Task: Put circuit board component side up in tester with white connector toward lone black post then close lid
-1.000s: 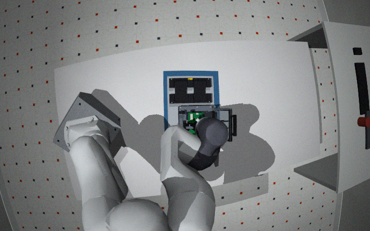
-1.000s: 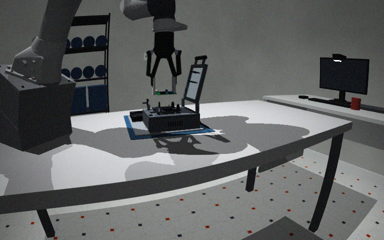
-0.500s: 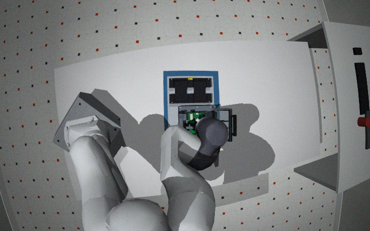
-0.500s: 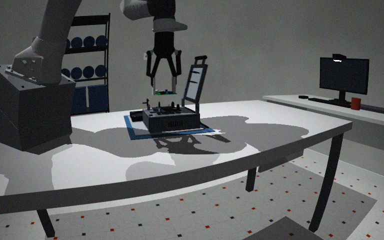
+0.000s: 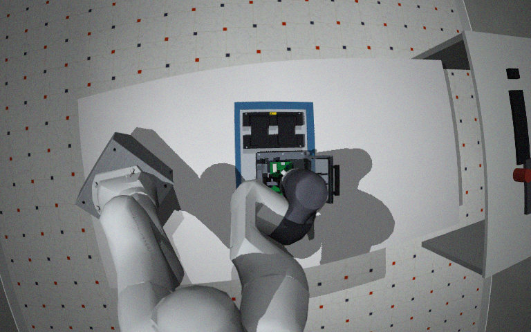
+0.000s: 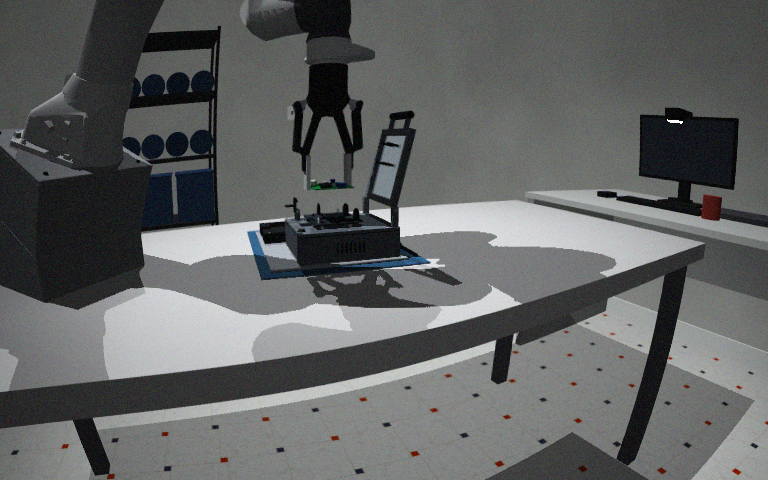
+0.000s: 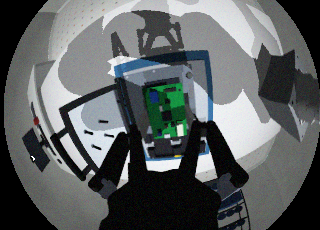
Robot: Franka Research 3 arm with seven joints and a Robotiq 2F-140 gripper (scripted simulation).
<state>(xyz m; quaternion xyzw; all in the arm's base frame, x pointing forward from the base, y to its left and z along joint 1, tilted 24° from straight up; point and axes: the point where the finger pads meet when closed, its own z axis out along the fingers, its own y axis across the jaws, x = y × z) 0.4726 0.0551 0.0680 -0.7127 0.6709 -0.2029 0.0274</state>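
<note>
My hand is 20 mm above the green circuit board. Also, from my hand: see-through lid (130 mm ahead, 30 mm above).
</note>
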